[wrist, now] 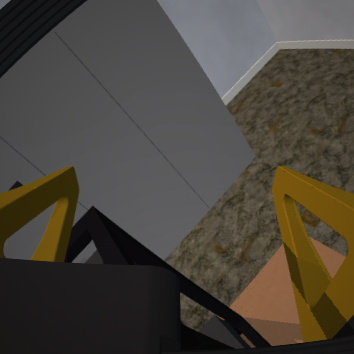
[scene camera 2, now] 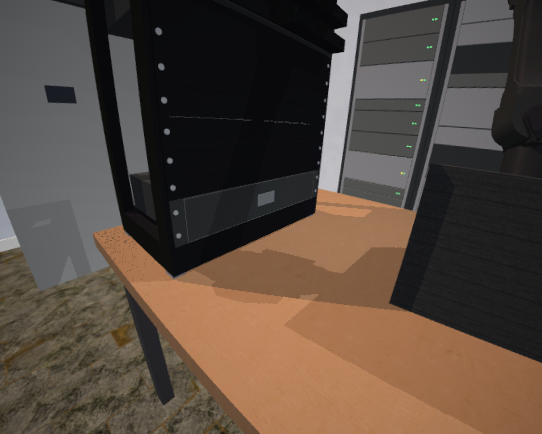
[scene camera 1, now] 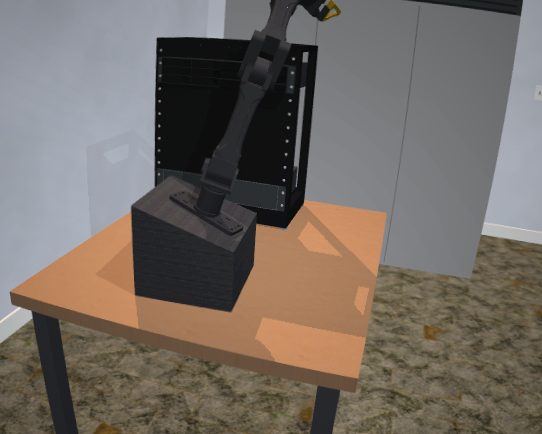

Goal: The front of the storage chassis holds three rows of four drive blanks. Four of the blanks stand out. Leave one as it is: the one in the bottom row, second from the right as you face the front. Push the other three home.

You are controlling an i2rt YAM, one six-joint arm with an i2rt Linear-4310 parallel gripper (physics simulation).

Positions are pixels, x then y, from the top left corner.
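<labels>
The wrist view gives me a black rack. I find the rack in scene camera 2 [214, 185] too. Scene camera 1 shows me the rack as well, and on the rack [wrist: 113, 245] and [scene camera 1: 311, 46] are the same spot.
</labels>
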